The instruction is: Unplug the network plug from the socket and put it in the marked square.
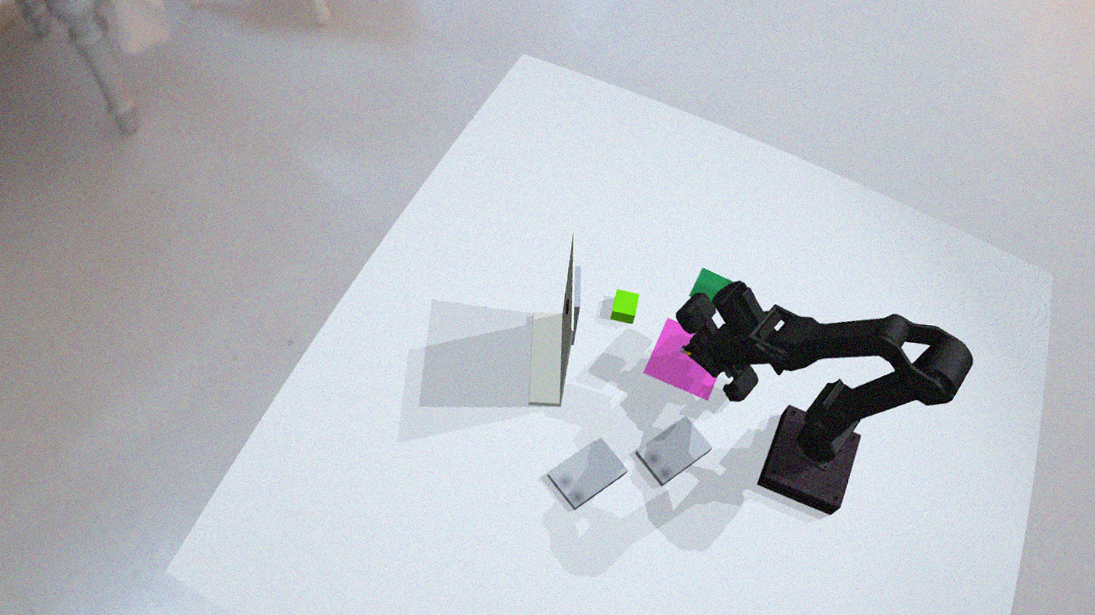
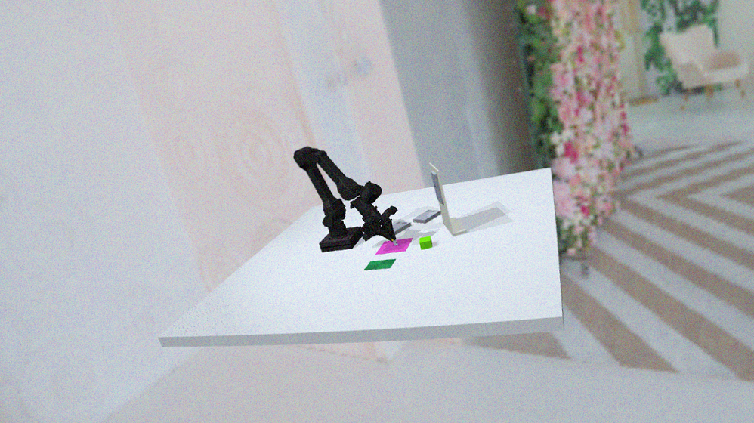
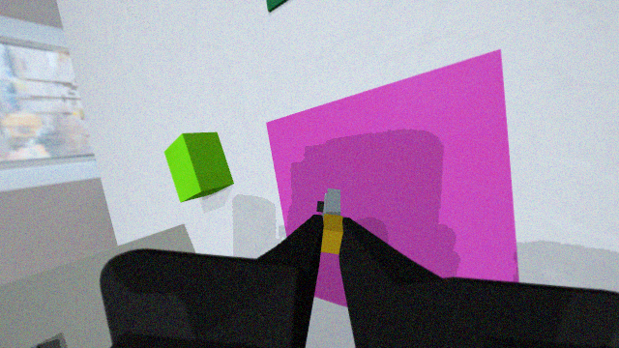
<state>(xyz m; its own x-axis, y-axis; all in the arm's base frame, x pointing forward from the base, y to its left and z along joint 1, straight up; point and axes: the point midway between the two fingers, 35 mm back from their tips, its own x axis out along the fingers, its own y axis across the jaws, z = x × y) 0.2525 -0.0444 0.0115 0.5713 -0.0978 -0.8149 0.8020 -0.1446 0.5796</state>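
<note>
The magenta square is 10 mm behind my gripper tip and 20 mm below it. Also, from my gripper tip: bright green cube 130 mm ahead, 20 mm to the right, 10 mm below; network plug right at my gripper tip; flat green square 150 mm to the right, 20 mm below.
</note>
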